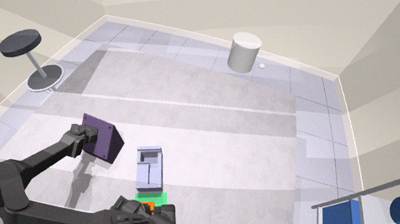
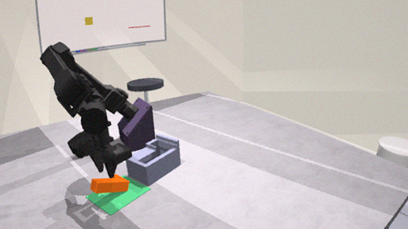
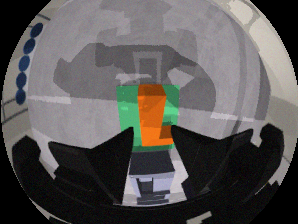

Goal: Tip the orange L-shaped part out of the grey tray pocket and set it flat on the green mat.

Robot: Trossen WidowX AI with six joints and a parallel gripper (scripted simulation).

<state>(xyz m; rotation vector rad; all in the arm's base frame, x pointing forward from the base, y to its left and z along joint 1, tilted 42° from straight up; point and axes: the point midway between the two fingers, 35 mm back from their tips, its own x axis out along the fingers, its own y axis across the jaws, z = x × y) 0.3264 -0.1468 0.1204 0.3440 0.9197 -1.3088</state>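
Now: gripper tip 4 cm above the orange L-shaped part, 2 cm to the right of it and 2 cm past it. From my gripper tip the other things lie so: green mat 9 cm below, 2 cm to the left, 1 cm behind.
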